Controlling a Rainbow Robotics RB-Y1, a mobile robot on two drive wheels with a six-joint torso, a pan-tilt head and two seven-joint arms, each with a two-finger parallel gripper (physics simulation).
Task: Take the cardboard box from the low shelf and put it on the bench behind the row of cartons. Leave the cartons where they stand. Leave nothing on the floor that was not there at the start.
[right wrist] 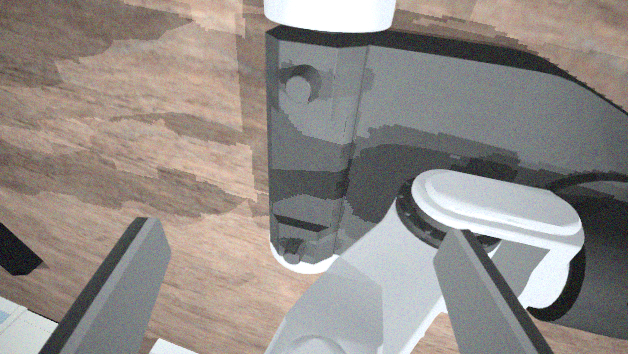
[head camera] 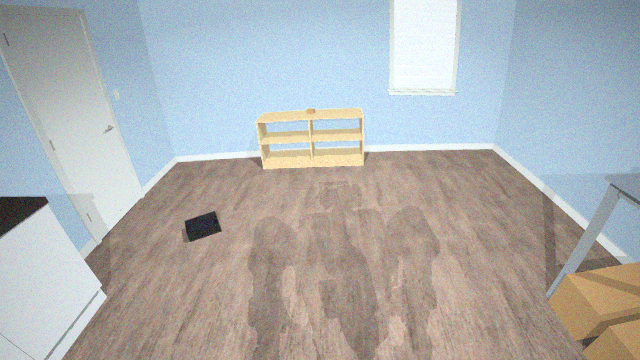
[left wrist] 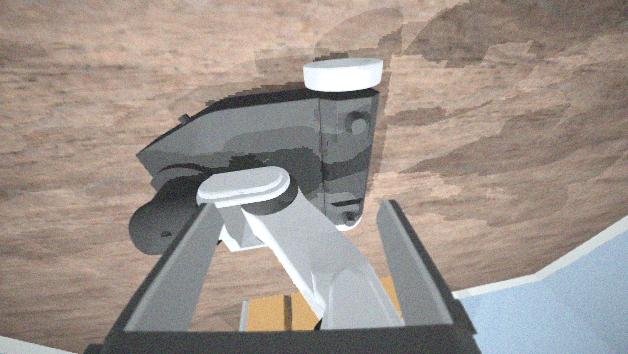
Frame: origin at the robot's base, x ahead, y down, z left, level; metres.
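Seen in the pictures: left gripper, fingertip midpoint: (left wrist: 299, 210); right gripper, fingertip midpoint: (right wrist: 306, 241).
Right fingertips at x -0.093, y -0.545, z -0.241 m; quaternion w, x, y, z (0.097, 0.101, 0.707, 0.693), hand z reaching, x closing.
A point is followed by its place in that frame.
A small brown cardboard box (head camera: 310, 111) @[y -0.640, x 2.967, z 0.033 m] sits on the top board of the low wooden shelf (head camera: 312, 163) @[y -0.050, x 2.795, z 0.055 m] against the far wall. The grey bench (head camera: 585, 245) @[y -0.497, x 0.625, z -1.470 m] shows in part at the right edge of the head view; the row of cartons on its top does not show there. My left gripper (left wrist: 299, 210) @[y -0.537, x -0.148, z 0.254 m] is open and empty, with my own arm and base behind its fingers. My right gripper (right wrist: 306, 241) @[y -0.545, x -0.093, z -0.241 m] is open and empty, also above my base. Both are far from the box and do not show in the head view.
Large cartons (head camera: 575, 305) (left wrist: 267, 312) stand on the floor under the bench. A black flat box (head camera: 202, 226) @[y -0.003, x 1.764, z 1.106 m] lies on the floor at the left. A white cabinet (head camera: 42, 280) @[y -0.515, x 0.638, z 1.640 m] with a dark top stands at the near left, and a door (head camera: 70, 110) @[y -1.230, x 1.902, z 2.172 m] is in the left wall.
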